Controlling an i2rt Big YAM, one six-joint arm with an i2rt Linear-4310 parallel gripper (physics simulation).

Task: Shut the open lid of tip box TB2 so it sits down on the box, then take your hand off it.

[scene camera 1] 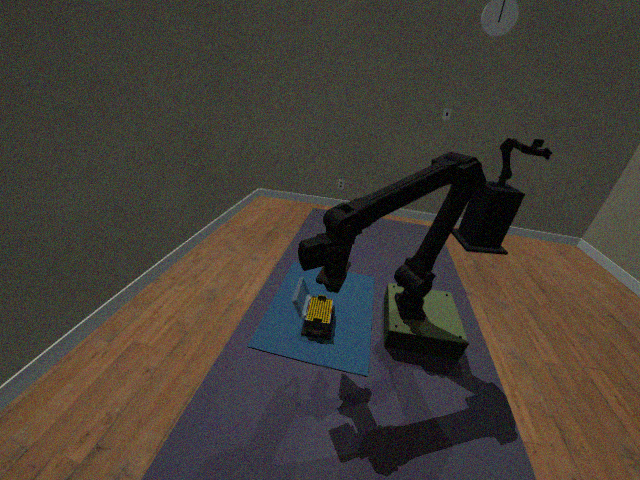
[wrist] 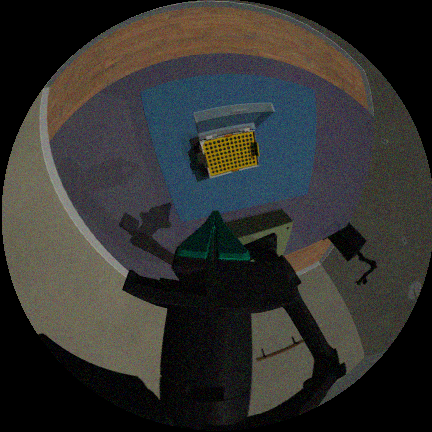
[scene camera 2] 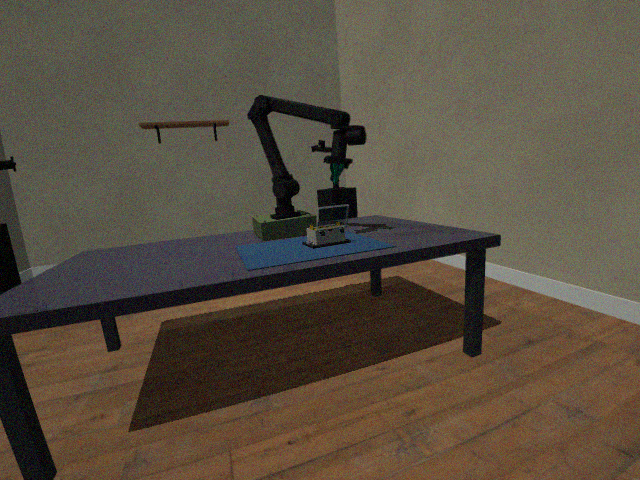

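Pixels of known places: gripper, between the fingertips: (scene camera 1: 329,290) (wrist: 215,214) (scene camera 2: 335,184); arm's base, origin of its link: (scene camera 1: 408,307) (wrist: 259,245) (scene camera 2: 285,217).
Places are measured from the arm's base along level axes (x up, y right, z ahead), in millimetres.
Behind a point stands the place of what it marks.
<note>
A tip box (scene camera 1: 318,329) @(z 323, x -61, y -80 mm) (scene camera 2: 326,236) @(z 365, x -48, y 2 mm) (wrist: 231,153) with a yellow perforated rack on top stands on the blue mat (scene camera 1: 351,351) @(z 208, x -82, y -142 mm) (scene camera 2: 268,255) @(z 344, x -82, y 222 mm) (wrist: 290,170) @(z 203, x -82, y 178 mm). No TB2 marking can be read. Its clear lid (scene camera 1: 299,295) @(z 400, x 28, y -12 mm) (scene camera 2: 333,214) @(z 404, x 34, y -10 mm) (wrist: 232,118) @(z 394, x 14, y -8 mm) is open and stands roughly upright along one long side of the box. My gripper (scene camera 1: 333,287) @(z 301, x 134, y -91 mm) (scene camera 2: 336,184) @(z 301, x 134, y -91 mm) (wrist: 215,214) @(z 301, x 134, y -91 mm) has teal fingers, is shut and holds nothing. It points down and hangs above the lid's height, apart from the lid and box.
The green arm base (scene camera 1: 444,315) @(z -122, x 4, y -33 mm) (scene camera 2: 273,228) @(z 59, x -36, y 87 mm) (wrist: 283,237) @(z -17, x -2, y 100 mm) stands beside the mat on the purple table (scene camera 1: 242,408) @(z 513, x -85, y -351 mm) (scene camera 2: 170,268) @(z 258, x -85, y 527 mm) (wrist: 100,130) @(z 529, x -85, y -302 mm). A second, small arm on a black pedestal (scene camera 1: 488,214) stands beyond the table. A wooden shelf (scene camera 2: 183,124) hangs on the wall.
</note>
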